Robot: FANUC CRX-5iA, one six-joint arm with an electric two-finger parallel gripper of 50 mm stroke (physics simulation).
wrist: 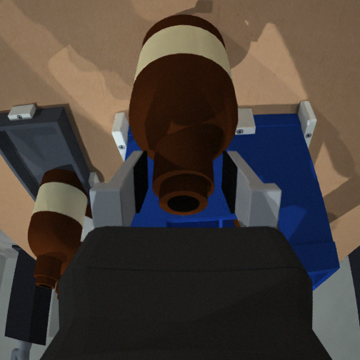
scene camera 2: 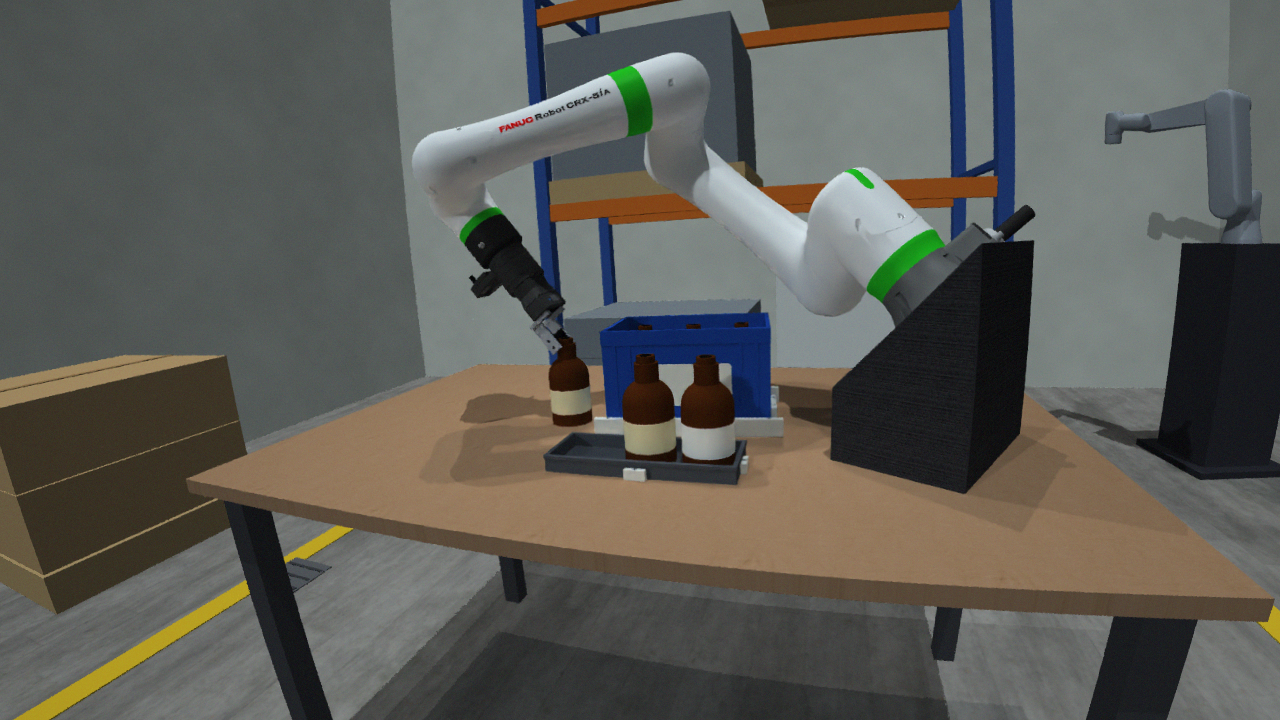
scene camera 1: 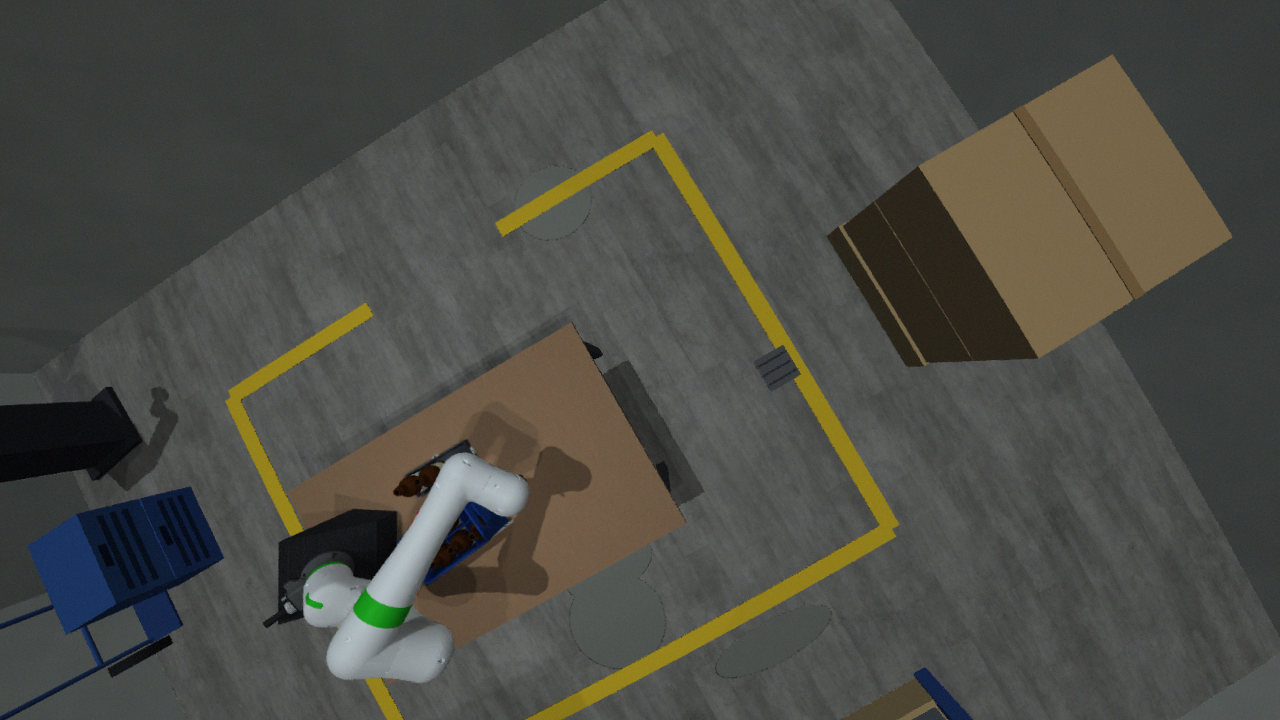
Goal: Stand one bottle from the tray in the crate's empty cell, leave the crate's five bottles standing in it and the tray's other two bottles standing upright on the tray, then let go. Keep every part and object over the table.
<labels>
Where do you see a bottle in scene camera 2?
At 569, 383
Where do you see a bottle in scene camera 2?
At 648, 404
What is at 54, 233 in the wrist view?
A bottle.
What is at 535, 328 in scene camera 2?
My gripper.
</labels>
